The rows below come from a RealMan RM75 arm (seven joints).
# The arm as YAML. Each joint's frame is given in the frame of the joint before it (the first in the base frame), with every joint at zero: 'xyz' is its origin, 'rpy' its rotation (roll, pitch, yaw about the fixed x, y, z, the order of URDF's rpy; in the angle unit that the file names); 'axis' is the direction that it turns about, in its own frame. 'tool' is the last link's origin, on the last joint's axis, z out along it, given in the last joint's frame.
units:
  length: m
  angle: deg
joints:
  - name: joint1
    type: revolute
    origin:
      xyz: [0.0, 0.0, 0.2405]
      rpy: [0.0, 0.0, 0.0]
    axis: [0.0, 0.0, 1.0]
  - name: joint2
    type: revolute
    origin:
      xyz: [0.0, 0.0, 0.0]
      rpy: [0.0, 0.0, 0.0]
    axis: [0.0, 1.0, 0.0]
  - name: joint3
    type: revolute
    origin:
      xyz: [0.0, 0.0, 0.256]
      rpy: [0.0, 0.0, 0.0]
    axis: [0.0, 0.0, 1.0]
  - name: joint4
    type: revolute
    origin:
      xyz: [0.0, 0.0, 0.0]
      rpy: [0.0, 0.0, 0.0]
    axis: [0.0, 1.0, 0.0]
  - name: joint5
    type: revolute
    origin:
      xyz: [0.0, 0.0, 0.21]
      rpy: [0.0, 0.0, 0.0]
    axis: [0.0, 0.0, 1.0]
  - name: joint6
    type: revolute
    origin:
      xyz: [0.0, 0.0, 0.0]
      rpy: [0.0, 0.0, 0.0]
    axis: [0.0, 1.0, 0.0]
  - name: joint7
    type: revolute
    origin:
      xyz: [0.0, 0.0, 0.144]
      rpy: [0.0, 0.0, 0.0]
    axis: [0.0, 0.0, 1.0]
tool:
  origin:
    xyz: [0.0, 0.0, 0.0]
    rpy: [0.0, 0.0, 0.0]
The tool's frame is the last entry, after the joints.
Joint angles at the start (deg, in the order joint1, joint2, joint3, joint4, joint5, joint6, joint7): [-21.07, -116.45, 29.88, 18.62, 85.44, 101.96, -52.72]
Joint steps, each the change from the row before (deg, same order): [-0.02, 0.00, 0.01, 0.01, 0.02, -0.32, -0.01]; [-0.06, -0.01, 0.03, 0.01, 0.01, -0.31, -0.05]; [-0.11, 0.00, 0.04, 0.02, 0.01, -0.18, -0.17]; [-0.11, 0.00, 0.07, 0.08, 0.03, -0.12, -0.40]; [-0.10, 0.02, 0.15, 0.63, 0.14, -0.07, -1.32]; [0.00, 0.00, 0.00, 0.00, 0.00, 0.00, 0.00]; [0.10, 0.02, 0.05, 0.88, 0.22, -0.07, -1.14]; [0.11, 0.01, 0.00, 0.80, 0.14, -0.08, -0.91]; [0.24, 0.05, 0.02, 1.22, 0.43, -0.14, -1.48]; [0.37, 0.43, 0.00, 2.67, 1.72, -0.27, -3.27]
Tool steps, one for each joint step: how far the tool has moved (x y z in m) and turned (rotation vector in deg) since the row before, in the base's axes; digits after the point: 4 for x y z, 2 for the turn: [-0.0005, 0.0006, -0.0002, -0.01, 0.15, 0.26]; [-0.0002, 0.0008, -0.0003, -0.05, 0.11, 0.22]; [0.0003, 0.0008, -0.0002, -0.14, 0.00, 0.08]; [0.0004, 0.0008, -0.0001, -0.31, -0.11, 0.06]; [0.0008, 0.0013, 0.0012, -0.80, -0.23, 0.04]; [0.0000, 0.0000, 0.0000, 0.00, 0.00, 0.00]; [-0.0002, 0.0006, 0.0020, -0.53, 0.08, 0.11]; [-0.0003, 0.0005, 0.0020, -0.31, 0.11, 0.12]; [-0.0010, 0.0003, 0.0027, -0.71, 0.27, 0.29]; [-0.0025, 0.0009, 0.0065, -2.06, 1.29, 0.51]
